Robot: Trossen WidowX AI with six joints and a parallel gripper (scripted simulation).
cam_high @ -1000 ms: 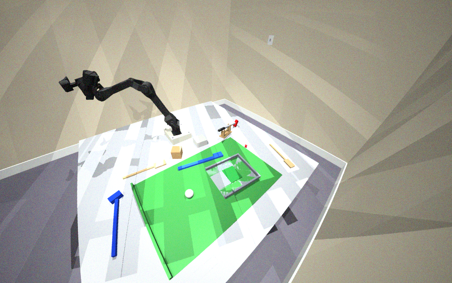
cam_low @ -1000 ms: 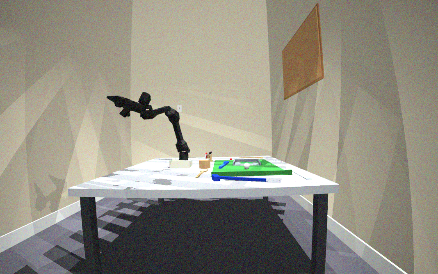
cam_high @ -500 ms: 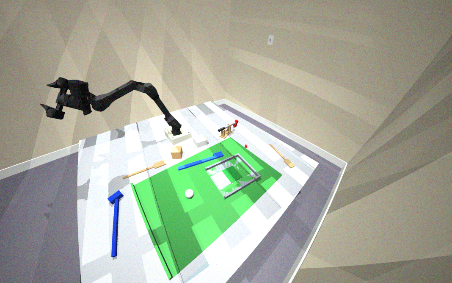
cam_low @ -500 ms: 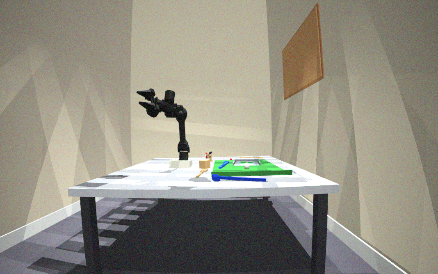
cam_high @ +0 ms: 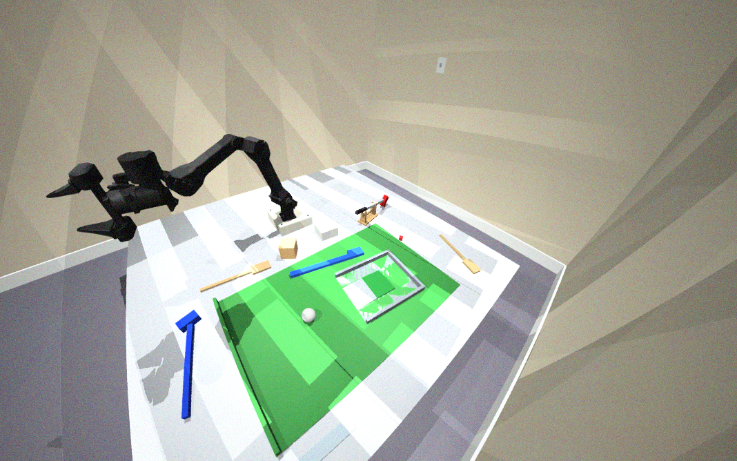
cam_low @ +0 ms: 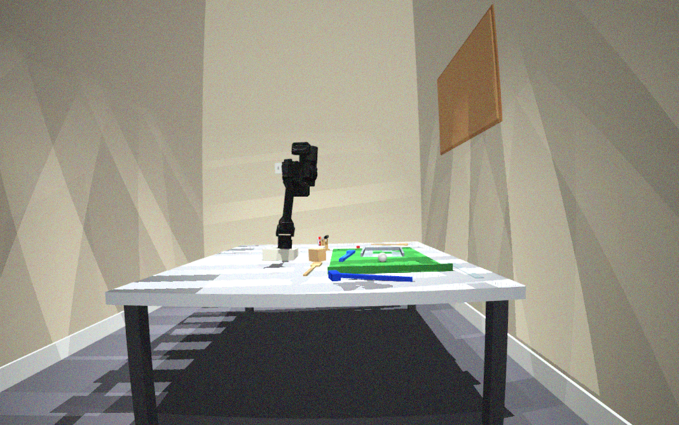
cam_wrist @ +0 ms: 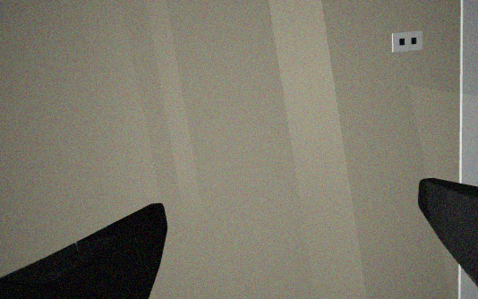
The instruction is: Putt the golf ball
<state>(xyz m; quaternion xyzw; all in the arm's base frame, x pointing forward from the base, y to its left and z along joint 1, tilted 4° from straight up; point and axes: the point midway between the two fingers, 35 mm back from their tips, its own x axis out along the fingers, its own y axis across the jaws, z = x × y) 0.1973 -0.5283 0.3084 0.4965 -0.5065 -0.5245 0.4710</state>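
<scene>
My gripper tip is 480 mm to the right of the wooden cube, 360 mm above it and 20 mm past it. Also, from my gripper tip: blue putter (370 mm below, 220 mm ahead, 90 mm to the left); white golf ball (430 mm to the left, 360 mm below, 290 mm ahead); green mat (570 mm to the left, 380 mm below, 270 mm ahead).
</scene>
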